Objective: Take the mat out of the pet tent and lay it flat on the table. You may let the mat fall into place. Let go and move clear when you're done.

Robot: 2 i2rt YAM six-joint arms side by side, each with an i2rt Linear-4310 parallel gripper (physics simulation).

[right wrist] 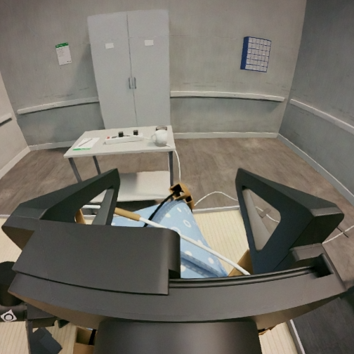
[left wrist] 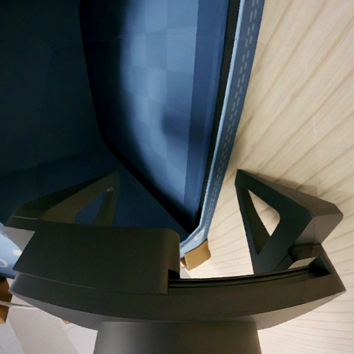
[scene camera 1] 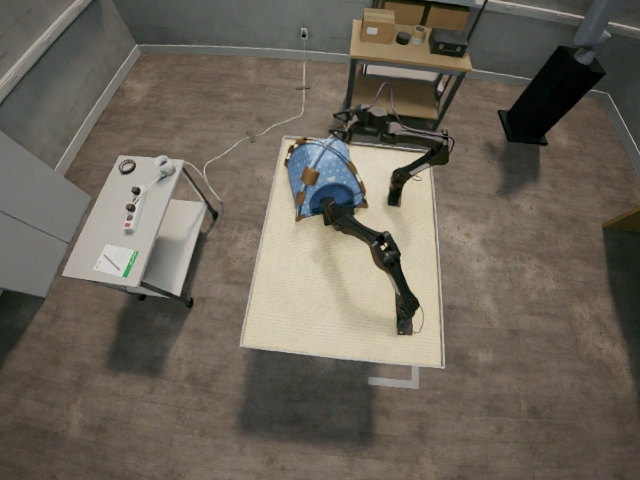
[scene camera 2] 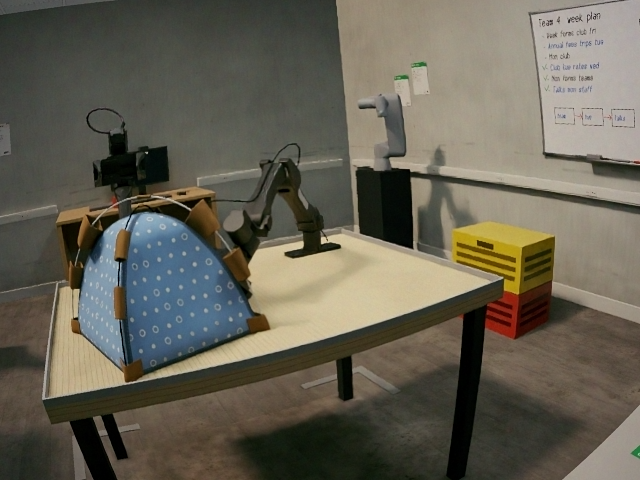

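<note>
The blue dotted pet tent (scene camera 1: 330,160) (scene camera 2: 170,289) stands upright at the upper end of the table in scene camera 1 and at the left in scene camera 2. The blue checkered mat (left wrist: 165,80) lies inside the tent on its floor, seen through the doorway in the left wrist view. My left gripper (left wrist: 177,175) is open at the doorway: one finger is inside the opening, the other outside over the table, with the tent's front sill between them. It holds nothing. My right gripper (scene camera 1: 336,124) (right wrist: 177,174) is open and empty, above the tent's far corner.
The table (scene camera 1: 310,310) (scene camera 2: 392,289) carries both arms and the tent. Brown corner pieces and thin poles run over the tent's outside. A white side table (scene camera 1: 98,222) (right wrist: 100,146) with a power strip and a mug stands apart from it. A wooden workbench (scene camera 1: 413,56) stands behind the right arm.
</note>
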